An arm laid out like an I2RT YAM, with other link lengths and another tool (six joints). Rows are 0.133 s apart.
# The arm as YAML. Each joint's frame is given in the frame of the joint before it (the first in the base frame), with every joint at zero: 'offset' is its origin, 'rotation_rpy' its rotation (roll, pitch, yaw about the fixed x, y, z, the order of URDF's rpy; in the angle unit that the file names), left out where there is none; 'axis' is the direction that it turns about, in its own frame. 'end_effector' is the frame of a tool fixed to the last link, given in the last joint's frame.
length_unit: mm
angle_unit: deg
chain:
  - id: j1
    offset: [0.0, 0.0, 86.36]
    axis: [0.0, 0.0, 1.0]
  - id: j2
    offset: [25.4, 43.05, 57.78]
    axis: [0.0, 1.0, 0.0]
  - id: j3
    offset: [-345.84, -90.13, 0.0]
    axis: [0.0, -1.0, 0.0]
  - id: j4
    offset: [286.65, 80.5, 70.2]
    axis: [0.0, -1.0, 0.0]
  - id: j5
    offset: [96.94, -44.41, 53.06]
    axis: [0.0, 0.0, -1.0]
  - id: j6
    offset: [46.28, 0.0, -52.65]
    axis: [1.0, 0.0, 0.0]
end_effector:
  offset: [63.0, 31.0, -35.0]
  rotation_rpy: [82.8, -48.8, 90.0]
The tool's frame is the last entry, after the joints.
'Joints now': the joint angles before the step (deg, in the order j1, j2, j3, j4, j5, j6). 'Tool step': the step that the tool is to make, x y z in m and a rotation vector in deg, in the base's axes. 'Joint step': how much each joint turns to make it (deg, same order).
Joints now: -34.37 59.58 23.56 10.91 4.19 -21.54
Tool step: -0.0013 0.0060 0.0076 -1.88 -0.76 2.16
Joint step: 0.78 -2.30 -0.25 -0.27 -0.79 -1.60
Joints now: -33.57 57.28 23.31 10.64 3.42 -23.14
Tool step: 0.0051 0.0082 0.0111 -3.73 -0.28 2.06
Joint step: 3.09 -1.72 0.35 0.34 2.09 -2.41
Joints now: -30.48 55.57 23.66 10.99 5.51 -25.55
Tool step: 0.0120 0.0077 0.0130 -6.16 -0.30 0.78
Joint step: 5.25 -0.25 0.29 3.14 5.96 -3.59
